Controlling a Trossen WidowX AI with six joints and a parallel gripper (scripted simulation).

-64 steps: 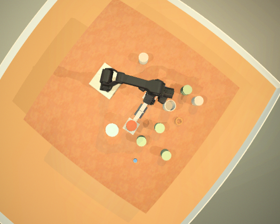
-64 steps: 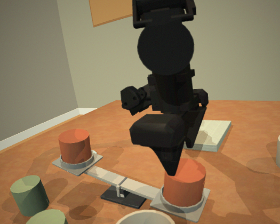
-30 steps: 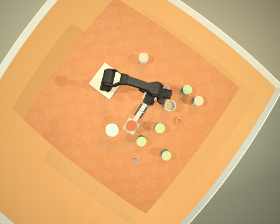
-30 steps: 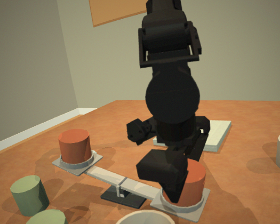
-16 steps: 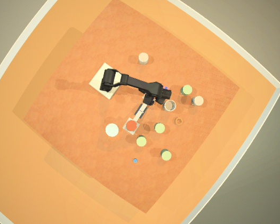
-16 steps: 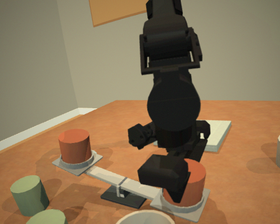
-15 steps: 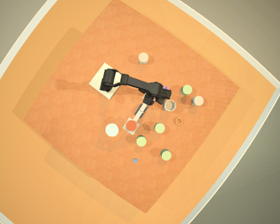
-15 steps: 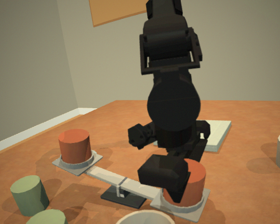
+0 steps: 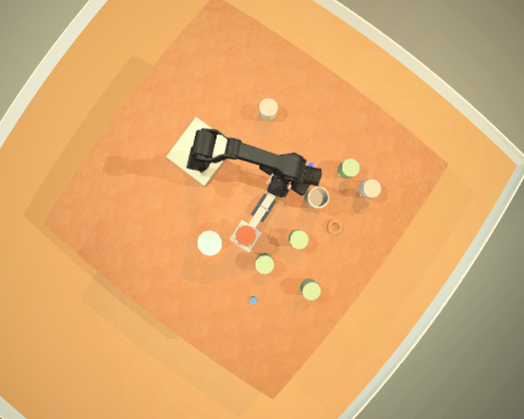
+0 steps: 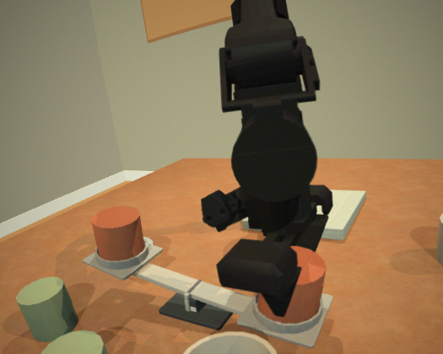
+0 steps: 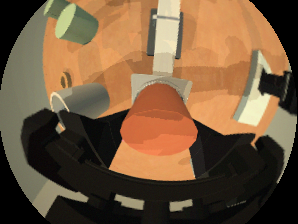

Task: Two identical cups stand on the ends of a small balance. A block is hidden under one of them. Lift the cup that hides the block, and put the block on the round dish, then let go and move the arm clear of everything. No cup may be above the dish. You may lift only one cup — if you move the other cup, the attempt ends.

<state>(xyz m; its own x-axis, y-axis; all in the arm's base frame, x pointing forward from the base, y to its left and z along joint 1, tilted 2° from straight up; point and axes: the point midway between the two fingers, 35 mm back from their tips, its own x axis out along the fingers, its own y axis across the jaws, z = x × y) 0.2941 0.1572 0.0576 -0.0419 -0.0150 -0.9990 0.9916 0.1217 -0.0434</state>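
Now: gripper tip 120 mm to the right of the pink-blue piece, 50 mm short of it and 50 mm above it. The rest, counted from my gripper tip: balance (140 mm to the right, 20 mm ahead, 10 mm below); then beige cup (150 mm ahead, 20 mm to the left, 10 mm below); then grey block (10 mm below).
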